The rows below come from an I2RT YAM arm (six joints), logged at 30 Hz.
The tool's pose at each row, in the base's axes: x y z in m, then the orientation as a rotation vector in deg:
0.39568, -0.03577, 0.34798, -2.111, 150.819, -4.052
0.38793, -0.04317, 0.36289, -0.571, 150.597, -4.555
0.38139, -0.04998, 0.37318, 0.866, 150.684, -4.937
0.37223, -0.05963, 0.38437, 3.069, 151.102, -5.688
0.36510, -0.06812, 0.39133, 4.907, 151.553, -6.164
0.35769, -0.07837, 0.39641, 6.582, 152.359, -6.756
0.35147, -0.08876, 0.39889, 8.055, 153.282, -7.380
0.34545, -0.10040, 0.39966, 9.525, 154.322, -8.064
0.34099, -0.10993, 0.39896, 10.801, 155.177, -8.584
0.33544, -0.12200, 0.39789, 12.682, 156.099, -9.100
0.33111, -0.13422, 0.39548, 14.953, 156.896, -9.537
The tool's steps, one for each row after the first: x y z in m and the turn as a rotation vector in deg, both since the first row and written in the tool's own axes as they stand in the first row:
-0.00018, -0.00814, -0.01646, 0.650, -0.187, 1.006
0.00080, -0.01544, -0.02832, 1.184, -0.058, 1.956
0.00375, -0.02559, -0.04213, 2.108, 0.454, 3.372
0.00693, -0.03437, -0.05130, 2.765, 0.999, 4.573
0.01133, -0.04479, -0.05889, 3.454, 1.914, 5.619
0.01597, -0.05523, -0.06364, 4.118, 2.950, 6.503
0.02131, -0.06681, -0.06673, 4.811, 4.119, 7.360
0.02592, -0.07623, -0.06788, 5.358, 5.093, 8.112
0.03176, -0.08814, -0.06912, 6.001, 6.193, 9.272
0.03719, -0.10014, -0.06860, 6.659, 7.222, 10.710

